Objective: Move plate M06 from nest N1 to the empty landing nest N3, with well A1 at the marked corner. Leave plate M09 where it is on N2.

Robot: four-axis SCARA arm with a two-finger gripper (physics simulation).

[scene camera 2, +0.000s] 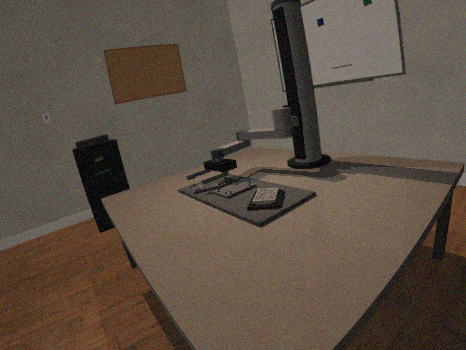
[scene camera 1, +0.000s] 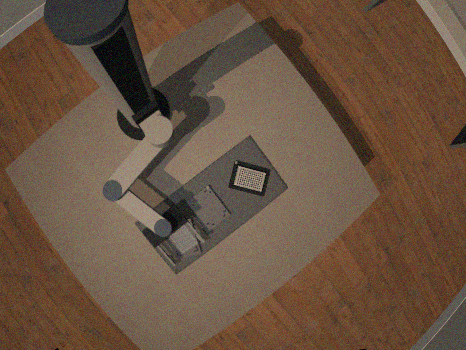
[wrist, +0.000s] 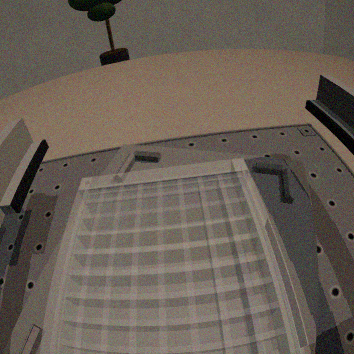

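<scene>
A pale translucent plate (scene camera 1: 188, 245) (wrist: 165, 260) lies at the left end of the grey board; I take it for M06. In the wrist view it looks askew, over the left corner bracket (wrist: 146, 157) and apart from the right one (wrist: 284, 175). Its label and well A1 are unreadable. The middle nest (scene camera 1: 212, 209) (scene camera 2: 235, 189) holds no plate. A black-rimmed plate with pale wells (scene camera 1: 250, 179) (scene camera 2: 267, 195), apparently M09, sits at the right. Nest numbers are unreadable. My gripper (scene camera 1: 184, 240) (wrist: 179, 99) is open above the translucent plate, fingers wide of its two sides.
The perforated grey board (scene camera 1: 242, 202) (scene camera 2: 260, 217) lies on the beige table (scene camera 1: 280, 240) (scene camera 2: 280, 270). A small square mark (wrist: 306, 131) shows at the board's far right corner in the wrist view. The arm's column (scene camera 1: 125, 65) (scene camera 2: 302, 85) stands behind the board.
</scene>
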